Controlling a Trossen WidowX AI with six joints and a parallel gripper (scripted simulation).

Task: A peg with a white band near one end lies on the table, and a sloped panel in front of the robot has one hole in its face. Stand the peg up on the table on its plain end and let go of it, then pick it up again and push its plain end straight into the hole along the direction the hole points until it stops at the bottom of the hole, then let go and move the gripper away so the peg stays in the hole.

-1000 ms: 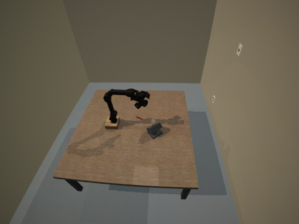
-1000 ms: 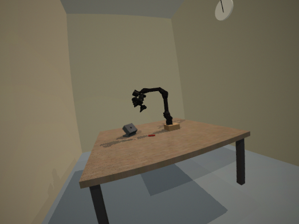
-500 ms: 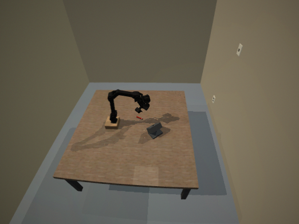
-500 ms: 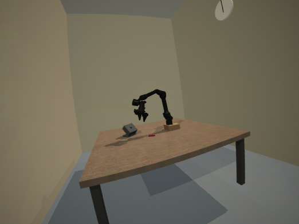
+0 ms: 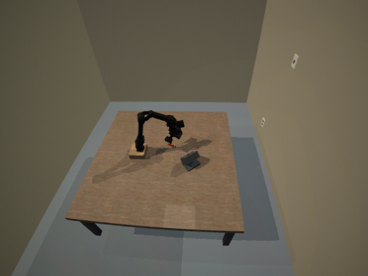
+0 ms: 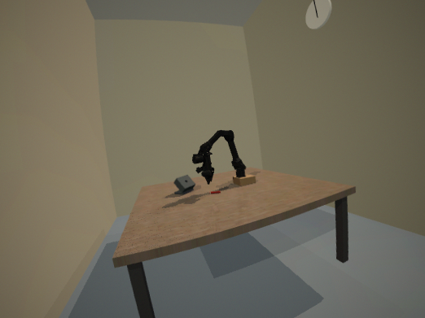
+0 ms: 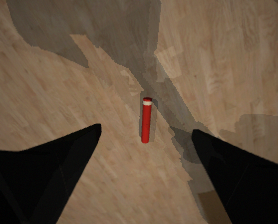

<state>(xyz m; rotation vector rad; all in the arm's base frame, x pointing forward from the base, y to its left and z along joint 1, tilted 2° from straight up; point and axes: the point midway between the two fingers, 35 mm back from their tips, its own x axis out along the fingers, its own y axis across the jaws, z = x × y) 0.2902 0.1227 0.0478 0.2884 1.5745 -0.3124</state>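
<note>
My gripper tip is 8 cm above the red peg and 1 cm past it. Round my gripper tip: dark grey sloped panel: 17 cm to the right, 17 cm ahead, 1 cm below.
</note>
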